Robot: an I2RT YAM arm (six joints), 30 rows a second.
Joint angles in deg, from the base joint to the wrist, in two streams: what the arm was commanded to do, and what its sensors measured. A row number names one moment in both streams.
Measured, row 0:
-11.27 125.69 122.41 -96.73 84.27 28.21
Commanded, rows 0 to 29:
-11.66 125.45 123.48 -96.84 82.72 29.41
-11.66 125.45 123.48 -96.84 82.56 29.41
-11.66 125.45 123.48 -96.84 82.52 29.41
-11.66 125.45 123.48 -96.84 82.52 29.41
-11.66 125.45 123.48 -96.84 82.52 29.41
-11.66 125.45 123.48 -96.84 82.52 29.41
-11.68 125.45 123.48 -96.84 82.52 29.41
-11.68 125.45 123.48 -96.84 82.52 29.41
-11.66 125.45 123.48 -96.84 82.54 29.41
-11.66 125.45 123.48 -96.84 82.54 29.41
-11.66 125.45 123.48 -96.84 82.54 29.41
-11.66 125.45 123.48 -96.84 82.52 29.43
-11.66 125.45 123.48 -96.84 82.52 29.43
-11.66 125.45 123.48 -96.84 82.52 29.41
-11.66 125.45 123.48 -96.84 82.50 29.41
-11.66 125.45 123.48 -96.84 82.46 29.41
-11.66 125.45 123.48 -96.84 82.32 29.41
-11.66 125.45 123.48 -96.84 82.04 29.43
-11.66 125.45 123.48 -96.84 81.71 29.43
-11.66 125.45 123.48 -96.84 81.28 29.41
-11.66 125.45 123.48 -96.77 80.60 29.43
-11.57 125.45 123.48 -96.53 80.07 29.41
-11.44 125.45 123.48 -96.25 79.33 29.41
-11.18 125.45 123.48 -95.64 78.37 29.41
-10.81 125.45 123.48 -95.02 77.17 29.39
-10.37 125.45 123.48 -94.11 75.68 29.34
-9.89 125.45 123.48 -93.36 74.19 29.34
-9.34 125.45 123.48 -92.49 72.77 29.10
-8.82 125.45 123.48 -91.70 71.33 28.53
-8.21 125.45 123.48 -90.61 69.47 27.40
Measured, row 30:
-10.28 125.69 122.41 -92.05 75.79 28.67
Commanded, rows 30 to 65:
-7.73 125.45 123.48 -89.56 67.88 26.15
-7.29 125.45 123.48 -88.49 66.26 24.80
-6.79 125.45 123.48 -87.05 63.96 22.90
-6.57 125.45 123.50 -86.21 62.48 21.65
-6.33 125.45 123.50 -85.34 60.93 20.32
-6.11 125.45 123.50 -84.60 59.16 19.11
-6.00 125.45 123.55 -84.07 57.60 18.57
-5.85 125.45 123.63 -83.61 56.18 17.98
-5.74 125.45 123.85 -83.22 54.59 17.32
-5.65 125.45 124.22 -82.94 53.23 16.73
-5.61 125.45 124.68 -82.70 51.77 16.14
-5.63 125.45 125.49 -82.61 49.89 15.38
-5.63 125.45 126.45 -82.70 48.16 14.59
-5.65 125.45 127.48 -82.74 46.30 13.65
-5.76 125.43 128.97 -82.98 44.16 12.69
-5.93 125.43 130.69 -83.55 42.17 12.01
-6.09 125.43 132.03 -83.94 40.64 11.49
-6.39 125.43 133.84 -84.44 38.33 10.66
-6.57 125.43 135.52 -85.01 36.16 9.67
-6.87 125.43 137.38 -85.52 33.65 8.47
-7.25 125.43 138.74 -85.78 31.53 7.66
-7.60 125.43 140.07 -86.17 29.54 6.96
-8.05 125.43 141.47 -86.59 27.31 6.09
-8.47 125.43 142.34 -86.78 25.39 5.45
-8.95 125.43 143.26 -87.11 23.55 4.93
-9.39 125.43 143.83 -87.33 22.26 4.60
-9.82 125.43 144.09 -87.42 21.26 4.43
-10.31 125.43 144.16 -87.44 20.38 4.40
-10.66 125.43 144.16 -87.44 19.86 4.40
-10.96 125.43 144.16 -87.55 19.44 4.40
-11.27 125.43 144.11 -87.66 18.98 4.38
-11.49 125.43 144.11 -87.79 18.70 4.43
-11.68 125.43 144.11 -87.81 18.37 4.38
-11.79 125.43 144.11 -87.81 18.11 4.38
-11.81 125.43 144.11 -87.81 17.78 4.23
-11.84 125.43 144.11 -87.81 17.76 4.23
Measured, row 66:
-11.77 125.69 142.91 -87.70 20.53 5.65
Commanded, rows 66 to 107:
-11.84 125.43 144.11 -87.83 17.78 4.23
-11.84 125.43 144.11 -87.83 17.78 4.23
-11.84 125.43 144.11 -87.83 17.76 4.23
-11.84 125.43 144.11 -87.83 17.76 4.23
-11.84 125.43 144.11 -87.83 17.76 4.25
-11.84 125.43 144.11 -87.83 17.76 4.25
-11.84 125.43 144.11 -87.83 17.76 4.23
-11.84 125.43 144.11 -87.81 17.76 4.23
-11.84 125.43 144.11 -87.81 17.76 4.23
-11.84 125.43 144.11 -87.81 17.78 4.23
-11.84 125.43 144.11 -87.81 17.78 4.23
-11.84 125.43 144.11 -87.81 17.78 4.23
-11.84 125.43 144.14 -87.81 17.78 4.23
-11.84 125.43 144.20 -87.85 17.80 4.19
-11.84 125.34 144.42 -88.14 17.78 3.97
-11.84 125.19 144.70 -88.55 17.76 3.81
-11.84 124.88 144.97 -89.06 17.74 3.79
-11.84 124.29 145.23 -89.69 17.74 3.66
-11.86 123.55 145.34 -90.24 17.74 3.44
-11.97 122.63 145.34 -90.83 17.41 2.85
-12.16 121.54 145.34 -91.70 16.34 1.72
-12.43 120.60 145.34 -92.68 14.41 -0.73
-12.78 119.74 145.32 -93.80 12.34 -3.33
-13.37 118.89 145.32 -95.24 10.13 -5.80
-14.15 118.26 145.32 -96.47 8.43 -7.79
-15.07 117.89 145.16 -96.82 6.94 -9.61
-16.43 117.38 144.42 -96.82 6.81 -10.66
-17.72 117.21 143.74 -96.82 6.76 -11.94
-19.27 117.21 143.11 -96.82 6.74 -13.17
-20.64 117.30 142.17 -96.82 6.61 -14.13
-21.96 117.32 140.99 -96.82 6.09 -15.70
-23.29 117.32 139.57 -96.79 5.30 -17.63
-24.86 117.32 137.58 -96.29 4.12 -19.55
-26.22 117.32 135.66 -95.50 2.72 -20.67
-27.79 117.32 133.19 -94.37 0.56 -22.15
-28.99 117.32 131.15 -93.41 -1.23 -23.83
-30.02 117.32 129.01 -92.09 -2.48 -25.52
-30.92 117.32 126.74 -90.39 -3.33 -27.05
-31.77 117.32 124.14 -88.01 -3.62 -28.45
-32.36 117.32 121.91 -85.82 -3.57 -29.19
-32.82 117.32 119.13 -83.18 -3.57 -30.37
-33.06 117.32 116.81 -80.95 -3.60 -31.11
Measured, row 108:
-32.38 117.10 121.91 -83.74 -0.10 -24.80
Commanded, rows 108 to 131:
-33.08 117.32 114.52 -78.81 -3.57 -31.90
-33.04 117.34 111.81 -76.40 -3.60 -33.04
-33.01 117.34 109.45 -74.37 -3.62 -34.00
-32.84 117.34 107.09 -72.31 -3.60 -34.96
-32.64 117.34 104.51 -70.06 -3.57 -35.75
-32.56 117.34 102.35 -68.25 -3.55 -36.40
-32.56 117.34 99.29 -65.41 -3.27 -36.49
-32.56 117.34 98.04 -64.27 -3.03 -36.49
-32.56 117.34 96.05 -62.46 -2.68 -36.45
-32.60 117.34 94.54 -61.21 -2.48 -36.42
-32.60 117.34 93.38 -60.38 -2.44 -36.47
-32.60 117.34 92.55 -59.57 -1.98 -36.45
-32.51 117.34 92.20 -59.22 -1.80 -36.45
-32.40 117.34 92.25 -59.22 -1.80 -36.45
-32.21 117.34 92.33 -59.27 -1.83 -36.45
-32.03 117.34 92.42 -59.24 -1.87 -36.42
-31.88 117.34 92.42 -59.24 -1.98 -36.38
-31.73 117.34 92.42 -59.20 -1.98 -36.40
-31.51 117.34 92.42 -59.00 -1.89 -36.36
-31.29 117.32 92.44 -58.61 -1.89 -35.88
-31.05 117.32 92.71 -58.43 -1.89 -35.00
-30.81 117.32 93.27 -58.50 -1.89 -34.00
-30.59 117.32 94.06 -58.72 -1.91 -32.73
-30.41 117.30 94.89 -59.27 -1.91 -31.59
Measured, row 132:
-31.29 117.40 92.58 -58.85 -2.00 -34.15
